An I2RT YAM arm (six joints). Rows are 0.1 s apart.
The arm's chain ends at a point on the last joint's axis. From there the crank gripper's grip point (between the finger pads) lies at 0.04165 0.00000 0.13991 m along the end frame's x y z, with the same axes.
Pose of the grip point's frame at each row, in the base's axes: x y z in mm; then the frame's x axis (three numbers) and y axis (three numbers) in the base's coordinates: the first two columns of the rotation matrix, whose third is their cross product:
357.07, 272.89, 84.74, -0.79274, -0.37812, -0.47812, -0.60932, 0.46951, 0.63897
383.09, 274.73, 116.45, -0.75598, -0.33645, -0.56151, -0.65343, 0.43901, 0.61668
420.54, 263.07, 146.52, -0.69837, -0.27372, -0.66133, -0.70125, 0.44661, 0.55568
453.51, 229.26, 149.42, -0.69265, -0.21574, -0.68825, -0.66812, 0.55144, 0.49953
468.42, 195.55, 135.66, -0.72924, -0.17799, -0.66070, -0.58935, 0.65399, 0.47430
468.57, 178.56, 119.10, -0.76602, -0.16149, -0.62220, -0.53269, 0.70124, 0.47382
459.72, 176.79, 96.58, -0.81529, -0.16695, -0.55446, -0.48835, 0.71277, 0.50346
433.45, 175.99, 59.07, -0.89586, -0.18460, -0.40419, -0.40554, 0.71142, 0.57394
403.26, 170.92, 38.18, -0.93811, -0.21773, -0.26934, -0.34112, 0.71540, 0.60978
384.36, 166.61, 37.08, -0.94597, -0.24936, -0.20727, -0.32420, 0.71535, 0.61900
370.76, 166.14, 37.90, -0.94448, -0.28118, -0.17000, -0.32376, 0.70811, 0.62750
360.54, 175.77, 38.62, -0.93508, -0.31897, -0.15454, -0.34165, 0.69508, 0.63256
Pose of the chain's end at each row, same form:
392.48, 177.01, 188.96, -0.79274, -0.37812, -0.47812, -0.60932, 0.46951, 0.63897
409.12, 172.18, 217.03, -0.75598, -0.33645, -0.56151, -0.65343, 0.43901, 0.61668
429.58, 155.29, 244.56, -0.69837, -0.27372, -0.66133, -0.70125, 0.44661, 0.55568
444.34, 125.50, 251.69, -0.69265, -0.21574, -0.68825, -0.66812, 0.55144, 0.49953
450.15, 100.09, 244.58, -0.72924, -0.17799, -0.66070, -0.58935, 0.65399, 0.47430
450.14, 88.13, 232.20, -0.76602, -0.16149, -0.62220, -0.53269, 0.70124, 0.47382
450.14, 88.43, 212.38, -0.81529, -0.16695, -0.55446, -0.48835, 0.71277, 0.50346
445.35, 88.81, 175.55, -0.89586, -0.18460, -0.40419, -0.40554, 0.71142, 0.57394
433.95, 87.10, 153.69, -0.93811, -0.21773, -0.26934, -0.34112, 0.71540, 0.60978
424.61, 85.67, 151.70, -0.94597, -0.24936, -0.20727, -0.32420, 0.71535, 0.61900
417.94, 87.23, 151.29, -0.94448, -0.28118, -0.17000, -0.32376, 0.70811, 0.62750
412.69, 98.91, 151.24, -0.93508, -0.31897, -0.15454, -0.34165, 0.69508, 0.63256

